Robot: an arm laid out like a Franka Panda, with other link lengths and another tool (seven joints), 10 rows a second.
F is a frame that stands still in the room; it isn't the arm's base.
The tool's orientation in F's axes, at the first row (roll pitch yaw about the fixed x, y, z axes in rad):
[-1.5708 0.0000 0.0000]
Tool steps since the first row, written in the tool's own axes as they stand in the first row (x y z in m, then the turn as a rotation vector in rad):
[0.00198 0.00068 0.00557 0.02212 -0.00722 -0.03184]
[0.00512 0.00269 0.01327 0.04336 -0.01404 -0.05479]
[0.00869 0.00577 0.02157 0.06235 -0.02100 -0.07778]
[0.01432 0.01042 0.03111 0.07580 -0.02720 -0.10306]
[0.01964 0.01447 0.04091 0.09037 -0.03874 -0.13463]
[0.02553 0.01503 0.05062 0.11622 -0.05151 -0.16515]
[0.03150 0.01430 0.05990 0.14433 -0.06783 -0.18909]
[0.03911 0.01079 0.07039 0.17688 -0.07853 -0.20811]
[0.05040 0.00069 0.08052 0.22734 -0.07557 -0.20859]
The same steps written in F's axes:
[0.00198 0.00557 -0.00068 0.02212 -0.03184 0.00722]
[0.00512 0.01327 -0.00269 0.04336 -0.05479 0.01404]
[0.00869 0.02157 -0.00577 0.06235 -0.07778 0.02100]
[0.01432 0.03111 -0.01042 0.07580 -0.10306 0.02720]
[0.01964 0.04091 -0.01447 0.09037 -0.13463 0.03874]
[0.02553 0.05062 -0.01503 0.11622 -0.16515 0.05151]
[0.03150 0.05990 -0.01430 0.14433 -0.18909 0.06783]
[0.03911 0.07039 -0.01079 0.17688 -0.20811 0.07853]
[0.05040 0.08052 -0.00069 0.22734 -0.20859 0.07557]

